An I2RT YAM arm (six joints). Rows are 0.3 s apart.
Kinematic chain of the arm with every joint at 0, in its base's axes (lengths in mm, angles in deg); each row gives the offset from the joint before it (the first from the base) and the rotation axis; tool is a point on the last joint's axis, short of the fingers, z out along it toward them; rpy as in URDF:
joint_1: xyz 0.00 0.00 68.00 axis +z
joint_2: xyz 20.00 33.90 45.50 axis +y
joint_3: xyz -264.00 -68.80 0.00 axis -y
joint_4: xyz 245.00 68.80 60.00 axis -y
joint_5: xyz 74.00 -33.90 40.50 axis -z
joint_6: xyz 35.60 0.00 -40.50 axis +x
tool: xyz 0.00 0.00 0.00 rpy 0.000 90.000 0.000
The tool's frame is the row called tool.
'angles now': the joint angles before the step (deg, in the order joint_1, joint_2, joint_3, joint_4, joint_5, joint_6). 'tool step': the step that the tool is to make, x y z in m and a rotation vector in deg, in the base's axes. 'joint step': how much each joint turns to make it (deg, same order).
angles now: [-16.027 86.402 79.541 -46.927 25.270 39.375]
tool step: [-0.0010 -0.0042 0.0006 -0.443 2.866 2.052]
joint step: [-0.849 0.518 0.952 -1.627 -0.684 -3.395]
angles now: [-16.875 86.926 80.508 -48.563 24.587 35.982]
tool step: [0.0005 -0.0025 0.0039 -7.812 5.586 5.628]
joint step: [0.003 -0.179 0.045 1.664 4.073 -11.069]
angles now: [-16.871 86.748 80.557 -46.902 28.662 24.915]
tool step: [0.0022 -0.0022 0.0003 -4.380 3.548 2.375]
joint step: [-0.001 0.417 0.106 1.108 2.715 -5.837]
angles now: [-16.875 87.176 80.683 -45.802 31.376 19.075]
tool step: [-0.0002 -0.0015 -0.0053 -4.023 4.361 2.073]
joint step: [-0.008 0.003 -1.395 1.467 2.774 -5.680]
